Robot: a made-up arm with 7 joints. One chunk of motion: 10 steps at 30 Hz.
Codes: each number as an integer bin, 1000 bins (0 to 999) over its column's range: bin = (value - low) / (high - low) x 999, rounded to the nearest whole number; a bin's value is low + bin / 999 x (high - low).
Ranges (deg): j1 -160..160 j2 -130..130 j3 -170.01..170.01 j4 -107..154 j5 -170.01..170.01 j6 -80.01..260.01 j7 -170.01..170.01
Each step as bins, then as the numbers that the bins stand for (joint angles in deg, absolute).
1 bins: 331 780 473 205 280 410 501
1 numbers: -53.97 73.00 -9.02 -53.44 -74.71 59.54 0.51
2 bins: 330 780 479 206 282 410 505
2 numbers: -54.29 73.00 -6.98 -53.18 -74.03 59.54 1.87
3 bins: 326 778 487 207 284 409 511
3 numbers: -55.58 72.48 -4.25 -52.92 -73.35 59.20 3.91
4 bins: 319 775 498 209 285 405 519
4 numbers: -57.82 71.70 -0.51 -52.40 -73.01 57.84 6.64
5 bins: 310 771 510 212 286 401 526
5 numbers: -60.70 70.66 3.57 -51.61 -72.67 56.47 9.02
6 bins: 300 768 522 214 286 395 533
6 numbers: -63.90 69.88 7.66 -51.09 -72.67 54.43 11.40
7 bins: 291 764 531 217 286 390 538
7 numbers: -66.79 68.84 10.72 -50.31 -72.67 52.73 13.10
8 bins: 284 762 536 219 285 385 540
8 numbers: -69.03 68.32 12.42 -49.78 -73.01 51.03 13.78
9 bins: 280 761 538 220 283 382 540
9 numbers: -70.31 68.06 13.10 -49.52 -73.69 50.01 13.78
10 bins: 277 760 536 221 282 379 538
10 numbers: -71.27 67.80 12.42 -49.26 -74.03 48.99 13.10
